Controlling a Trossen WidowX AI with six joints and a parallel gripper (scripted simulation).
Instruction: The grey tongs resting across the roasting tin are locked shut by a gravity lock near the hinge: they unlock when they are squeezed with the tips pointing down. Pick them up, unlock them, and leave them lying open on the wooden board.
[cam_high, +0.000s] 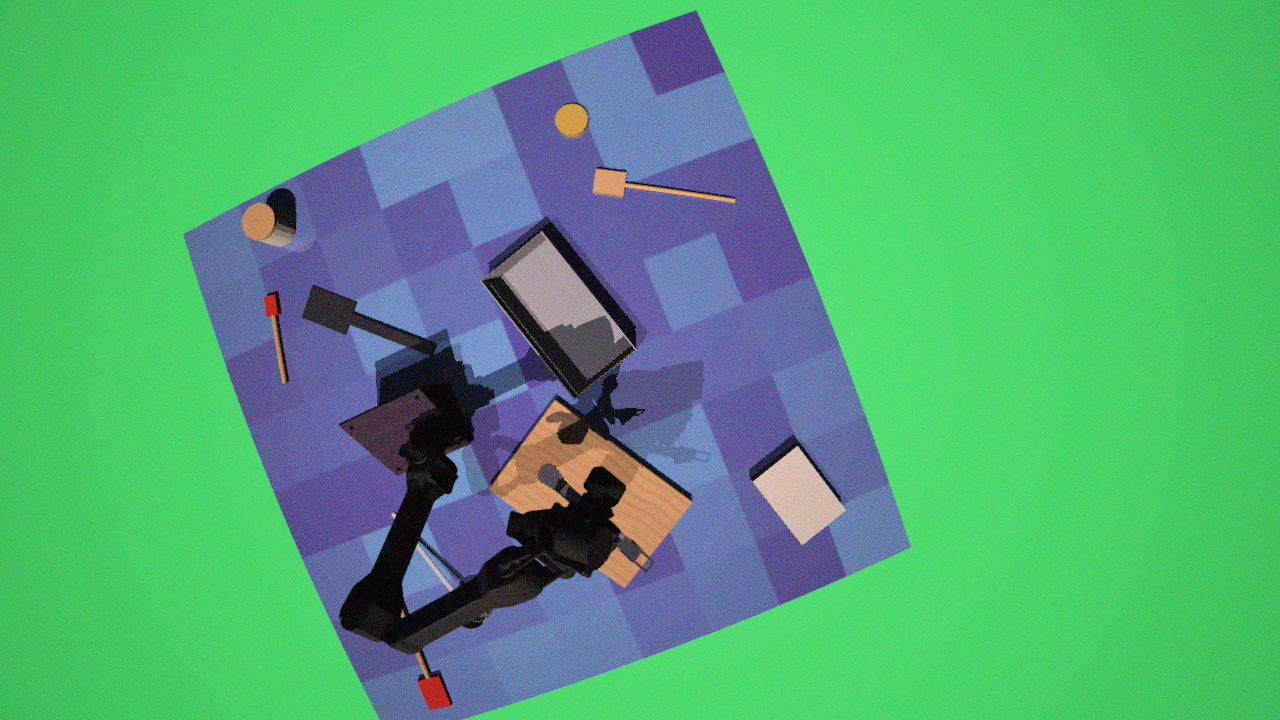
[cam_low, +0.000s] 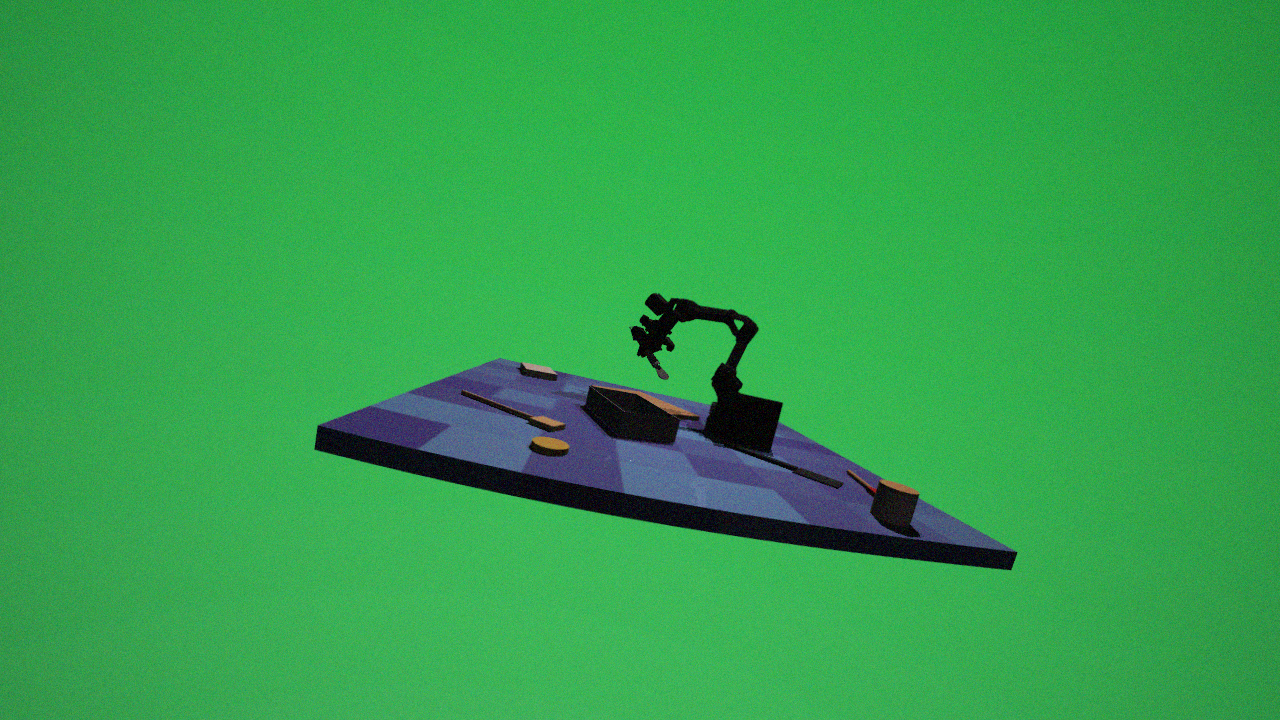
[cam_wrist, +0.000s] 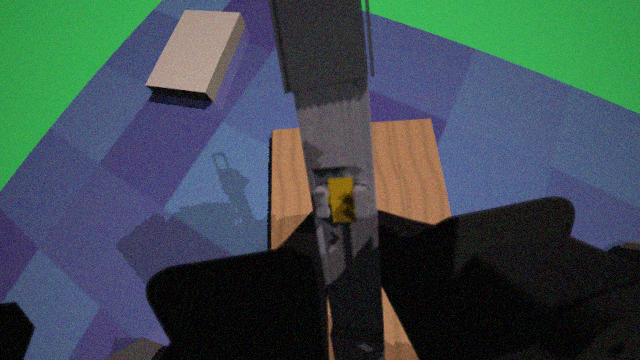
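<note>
The yellow lock piece lies 40 mm above my gripper tip. Also, from my gripper tip: block: 360 mm ahead, 160 mm to the right, 150 mm below; then roasting tin: 380 mm to the left, 140 mm below, 40 mm ahead; then wooden board: 160 mm below, 50 mm behind, 10 mm to the left.
</note>
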